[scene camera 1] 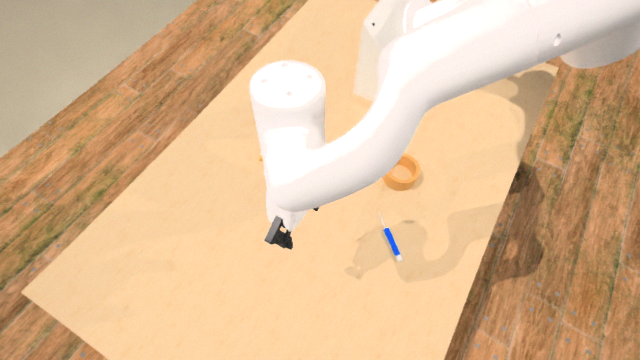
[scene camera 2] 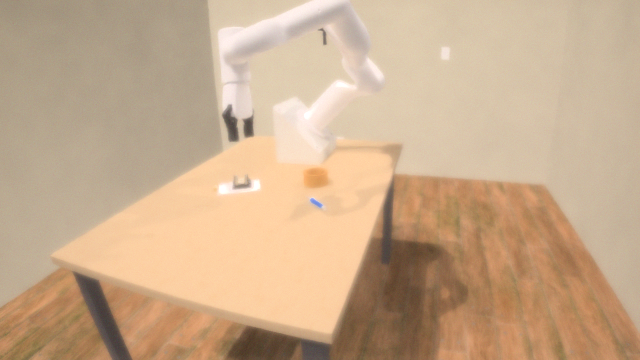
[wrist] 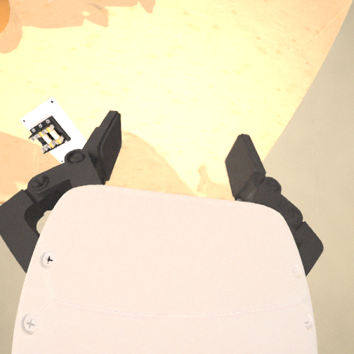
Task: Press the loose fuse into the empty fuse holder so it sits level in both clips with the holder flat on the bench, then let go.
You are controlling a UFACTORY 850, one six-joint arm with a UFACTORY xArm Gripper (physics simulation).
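Observation:
The black fuse holder (scene camera 2: pixel 241 183) (wrist: pixel 51 135) sits on a white plate (scene camera 2: pixel 225 189) (wrist: pixel 50 108) on the bench. In the wrist view, pale fuse-like cylinders with yellowish ends show in the holder; whether one slot is empty is too small to tell. A tiny yellow thing (scene camera 1: pixel 260 158) (scene camera 2: pixel 215 189), possibly the loose fuse, lies beside the plate in scene camera 2; the arm partly hides it in scene camera 1. My gripper (scene camera 1: pixel 299 222) (scene camera 2: pixel 241 137) (wrist: pixel 178 137) is open and empty, high above the bench. In the wrist view, the holder is left of the fingers.
An orange round bowl (scene camera 1: pixel 401 172) (scene camera 2: pixel 315 178) stands on the wooden bench (scene camera 1: pixel 200 300) (scene camera 2: pixel 225 260). A blue pen-like tool (scene camera 1: pixel 392 243) (scene camera 2: pixel 316 203) with a thin tip lies near it. The white arm base (scene camera 2: pixel 295 135) stands at the bench's far end in scene camera 2.

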